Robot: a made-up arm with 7 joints. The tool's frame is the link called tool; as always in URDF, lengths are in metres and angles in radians. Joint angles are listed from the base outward.
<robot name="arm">
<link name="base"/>
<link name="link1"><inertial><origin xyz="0.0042 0.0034 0.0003"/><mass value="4.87"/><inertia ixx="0.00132" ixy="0" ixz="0" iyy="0.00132" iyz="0" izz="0.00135"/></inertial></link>
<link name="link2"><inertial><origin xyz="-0.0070 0.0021 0.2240"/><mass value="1.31"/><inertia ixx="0.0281" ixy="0" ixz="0" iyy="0.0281" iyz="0" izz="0.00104"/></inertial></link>
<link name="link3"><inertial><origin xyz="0.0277 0.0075 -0.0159"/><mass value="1.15"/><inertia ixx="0.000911" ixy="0" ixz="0" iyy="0.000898" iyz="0" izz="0.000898"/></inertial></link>
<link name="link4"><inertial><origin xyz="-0.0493 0.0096 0.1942"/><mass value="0.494"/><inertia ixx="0.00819" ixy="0" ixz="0.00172" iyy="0.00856" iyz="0" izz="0.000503"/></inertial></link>
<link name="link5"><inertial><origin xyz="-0.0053 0.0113 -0.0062"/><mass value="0.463"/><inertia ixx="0.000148" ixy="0" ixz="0" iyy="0.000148" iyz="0" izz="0.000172"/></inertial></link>
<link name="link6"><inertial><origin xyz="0.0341 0.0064 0.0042"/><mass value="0.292"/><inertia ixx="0.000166" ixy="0" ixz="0" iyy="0.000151" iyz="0" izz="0.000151"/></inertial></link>
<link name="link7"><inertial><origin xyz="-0.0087 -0.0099 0.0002"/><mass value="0.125"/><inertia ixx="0.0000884" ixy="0" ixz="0" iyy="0.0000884" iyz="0" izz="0.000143"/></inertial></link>
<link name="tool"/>
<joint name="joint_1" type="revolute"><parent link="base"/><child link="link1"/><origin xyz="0.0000 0.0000 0.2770"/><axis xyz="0 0 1"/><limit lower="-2.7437" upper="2.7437"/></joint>
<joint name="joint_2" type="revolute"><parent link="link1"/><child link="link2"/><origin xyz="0.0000 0.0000 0.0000"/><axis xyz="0 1 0"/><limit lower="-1.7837" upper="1.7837"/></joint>
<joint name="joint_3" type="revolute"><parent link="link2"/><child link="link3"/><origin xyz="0.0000 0.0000 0.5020"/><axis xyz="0 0 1"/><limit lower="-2.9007" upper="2.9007"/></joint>
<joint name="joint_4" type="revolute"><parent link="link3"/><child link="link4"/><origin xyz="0.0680 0.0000 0.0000"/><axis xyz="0 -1 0"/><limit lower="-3.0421" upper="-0.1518"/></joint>
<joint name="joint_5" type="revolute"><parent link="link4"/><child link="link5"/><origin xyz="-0.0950 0.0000 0.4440"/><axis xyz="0 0 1"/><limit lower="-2.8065" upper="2.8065"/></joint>
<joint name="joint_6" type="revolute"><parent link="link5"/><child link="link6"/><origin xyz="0.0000 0.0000 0.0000"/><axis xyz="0 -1 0"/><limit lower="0.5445" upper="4.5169"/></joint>
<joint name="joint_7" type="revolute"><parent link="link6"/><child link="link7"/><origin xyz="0.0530 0.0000 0.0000"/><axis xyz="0 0 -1"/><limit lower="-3.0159" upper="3.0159"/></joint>
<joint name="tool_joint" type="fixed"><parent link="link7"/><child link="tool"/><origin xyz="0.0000 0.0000 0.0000" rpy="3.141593 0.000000 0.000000"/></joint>
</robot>
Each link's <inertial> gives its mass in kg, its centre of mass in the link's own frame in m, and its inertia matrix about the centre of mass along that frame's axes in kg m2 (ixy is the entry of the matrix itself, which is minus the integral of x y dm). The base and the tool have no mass. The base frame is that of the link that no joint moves.
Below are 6 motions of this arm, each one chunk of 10 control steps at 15 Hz.
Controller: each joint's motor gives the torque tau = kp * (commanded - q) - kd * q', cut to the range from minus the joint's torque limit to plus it. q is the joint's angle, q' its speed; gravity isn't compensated. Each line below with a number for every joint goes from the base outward.
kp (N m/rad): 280 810 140 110 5 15 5.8
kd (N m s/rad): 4.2 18 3.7 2.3 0.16 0.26 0.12
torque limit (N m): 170 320 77 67 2.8 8.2 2.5
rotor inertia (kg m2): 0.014 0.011 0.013 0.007 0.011 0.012 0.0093
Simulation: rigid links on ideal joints. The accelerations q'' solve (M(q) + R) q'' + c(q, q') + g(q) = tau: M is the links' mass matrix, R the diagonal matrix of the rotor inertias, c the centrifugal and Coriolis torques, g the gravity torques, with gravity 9.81 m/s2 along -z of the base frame. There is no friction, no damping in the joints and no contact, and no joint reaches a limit. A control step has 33 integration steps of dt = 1/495 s. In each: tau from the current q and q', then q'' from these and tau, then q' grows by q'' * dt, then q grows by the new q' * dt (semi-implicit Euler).
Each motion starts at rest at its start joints. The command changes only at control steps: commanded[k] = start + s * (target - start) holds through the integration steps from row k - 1 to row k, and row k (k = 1, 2, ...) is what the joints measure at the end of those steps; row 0 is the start. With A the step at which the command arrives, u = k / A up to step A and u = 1 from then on. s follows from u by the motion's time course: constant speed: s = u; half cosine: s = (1 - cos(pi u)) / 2; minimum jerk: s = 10 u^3 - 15 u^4 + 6 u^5; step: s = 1 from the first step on.
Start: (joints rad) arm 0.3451 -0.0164 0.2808 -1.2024 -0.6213 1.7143 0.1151
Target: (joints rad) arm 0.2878 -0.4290 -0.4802 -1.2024 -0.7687 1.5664 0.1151
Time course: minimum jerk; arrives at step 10
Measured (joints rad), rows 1 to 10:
1: 0.3454 -0.0183 0.2765 -1.2307 -0.6271 1.7099 0.1166
2: 0.3434 -0.0310 0.2456 -1.2661 -0.6489 1.6926 0.1184
3: 0.3337 -0.0741 0.1652 -1.2763 -0.6767 1.6728 0.1183
4: 0.3189 -0.1447 0.0375 -1.2568 -0.6965 1.6517 0.1170
5: 0.3053 -0.2289 -0.1142 -1.2327 -0.7098 1.6267 0.1159
6: 0.2953 -0.3108 -0.2615 -1.2182 -0.7277 1.6007 0.1158
7: 0.2880 -0.3777 -0.3846 -1.2116 -0.7511 1.5785 0.1161
8: 0.2832 -0.4218 -0.4682 -1.2088 -0.7706 1.5632 0.1162
9: 0.2818 -0.4404 -0.5035 -1.2089 -0.7794 1.5576 0.1161
10: 0.2847 -0.4386 -0.4992 -1.2156 -0.7788 1.5597 0.1164

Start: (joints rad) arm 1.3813 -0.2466 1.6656 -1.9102 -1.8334 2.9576 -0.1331
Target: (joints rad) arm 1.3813 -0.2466 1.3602 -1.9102 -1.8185 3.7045 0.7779
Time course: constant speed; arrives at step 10
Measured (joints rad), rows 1 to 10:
1: 1.3838 -0.2531 1.6504 -1.9426 -1.8342 3.0437 -0.0549
2: 1.3828 -0.2538 1.6243 -1.9700 -1.8548 3.1256 0.0760
3: 1.3790 -0.2517 1.5855 -1.9576 -1.8676 3.1914 0.1718
4: 1.3770 -0.2499 1.5474 -1.9436 -1.8540 3.2706 0.2462
5: 1.3778 -0.2500 1.5179 -1.9477 -1.8398 3.3456 0.3365
6: 1.3798 -0.2508 1.4923 -1.9545 -1.8416 3.4179 0.4353
7: 1.3807 -0.2510 1.4639 -1.9532 -1.8457 3.4929 0.5266
8: 1.3800 -0.2505 1.4317 -1.9498 -1.8418 3.5680 0.6145
9: 1.3789 -0.2498 1.3989 -1.9501 -1.8362 3.6427 0.7059
10: 1.3787 -0.2495 1.3678 -1.9518 -1.8349 3.7172 0.7988

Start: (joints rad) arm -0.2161 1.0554 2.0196 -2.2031 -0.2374 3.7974 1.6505
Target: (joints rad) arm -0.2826 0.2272 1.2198 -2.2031 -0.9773 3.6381 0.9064
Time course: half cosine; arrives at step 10
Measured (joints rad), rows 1 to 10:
1: -0.2197 1.0451 1.9783 -2.2234 -0.2508 3.7965 1.6344
2: -0.2265 0.9840 1.8948 -2.2361 -0.2902 3.7873 1.5754
3: -0.2316 0.8864 1.8141 -2.2324 -0.3685 3.7629 1.4802
4: -0.2379 0.7656 1.7162 -2.2323 -0.4876 3.7368 1.3713
5: -0.2468 0.6355 1.5969 -2.2410 -0.6219 3.7107 1.2553
6: -0.2621 0.5075 1.4755 -2.2463 -0.7488 3.6855 1.1384
7: -0.2772 0.3931 1.3661 -2.2417 -0.8556 3.6644 1.0345
8: -0.2857 0.3032 1.2805 -2.2366 -0.9355 3.6482 0.9556
9: -0.2870 0.2470 1.2274 -2.2363 -0.9885 3.6384 0.9085
10: -0.2840 0.2306 1.2108 -2.2377 -1.0108 3.6358 0.8972

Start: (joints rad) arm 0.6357 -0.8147 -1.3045 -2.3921 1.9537 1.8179 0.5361
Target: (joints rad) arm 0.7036 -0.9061 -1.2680 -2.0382 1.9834 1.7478 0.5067
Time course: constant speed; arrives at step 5
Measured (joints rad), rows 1 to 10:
1: 0.6580 -0.8453 -1.3183 -2.3592 1.9719 1.8085 0.5286
2: 0.6706 -0.8652 -1.3274 -2.2804 1.9958 1.7974 0.5194
3: 0.6768 -0.8833 -1.3147 -2.1890 1.9959 1.7802 0.5159
4: 0.6905 -0.9018 -1.3047 -2.1147 1.9855 1.7638 0.5123
5: 0.7082 -0.9204 -1.2995 -2.0540 1.9901 1.7527 0.5051
6: 0.7010 -0.9189 -1.3011 -2.0477 1.9925 1.7521 0.5045
7: 0.6966 -0.9189 -1.3023 -2.0685 1.9961 1.7596 0.5070
8: 0.7062 -0.9188 -1.3043 -2.0728 2.0032 1.7585 0.5061
9: 0.7085 -0.9178 -1.2997 -2.0709 2.0035 1.7555 0.5049
10: 0.7038 -0.9178 -1.2974 -2.0679 1.9989 1.7556 0.5054

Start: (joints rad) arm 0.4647 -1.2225 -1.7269 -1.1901 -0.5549 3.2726 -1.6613
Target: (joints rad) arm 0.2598 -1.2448 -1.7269 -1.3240 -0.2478 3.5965 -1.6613
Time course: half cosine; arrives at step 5
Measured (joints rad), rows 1 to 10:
1: 0.4510 -1.2390 -1.7408 -1.2225 -0.5394 3.3091 -1.6615
2: 0.4073 -1.2559 -1.7696 -1.2860 -0.4682 3.4011 -1.6588
3: 0.3360 -1.2635 -1.7743 -1.3267 -0.3515 3.5106 -1.6560
4: 0.2590 -1.2649 -1.7681 -1.3275 -0.2405 3.5886 -1.6571
5: 0.2123 -1.2661 -1.7705 -1.3049 -0.1807 3.6089 -1.6593
6: 0.2125 -1.2673 -1.7749 -1.2973 -0.1757 3.5987 -1.6595
7: 0.2449 -1.2671 -1.7704 -1.3227 -0.1995 3.5971 -1.6585
8: 0.2818 -1.2656 -1.7615 -1.3550 -0.2307 3.5977 -1.6580
9: 0.2962 -1.2642 -1.7554 -1.3699 -0.2534 3.5961 -1.6583
10: 0.2821 -1.2642 -1.7565 -1.3599 -0.2547 3.5973 -1.6587

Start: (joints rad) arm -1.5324 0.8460 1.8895 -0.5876 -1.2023 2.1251 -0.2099
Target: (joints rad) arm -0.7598 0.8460 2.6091 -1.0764 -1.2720 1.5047 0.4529
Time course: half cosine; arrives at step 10
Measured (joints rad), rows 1 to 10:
1: -1.5191 0.8608 1.8966 -0.5911 -1.2027 2.1111 -0.1945
2: -1.4714 0.8742 1.9327 -0.6001 -1.1971 2.0530 -0.1437
3: -1.3819 0.8728 2.0120 -0.6493 -1.1902 1.9794 -0.0617
4: -1.2478 0.8680 2.1100 -0.7432 -1.2033 1.8882 0.0361
5: -1.0953 0.8645 2.2096 -0.8581 -1.2398 1.7787 0.1413
6: -0.9635 0.8579 2.3176 -0.9611 -1.2771 1.6792 0.2466
7: -0.8694 0.8507 2.4333 -1.0318 -1.2908 1.6028 0.3405
8: -0.8055 0.8495 2.5311 -1.0703 -1.2824 1.5460 0.4118
9: -0.7648 0.8533 2.5861 -1.0878 -1.2727 1.5085 0.4536
10: -0.7526 0.8561 2.5971 -1.0929 -1.2741 1.4968 0.4634

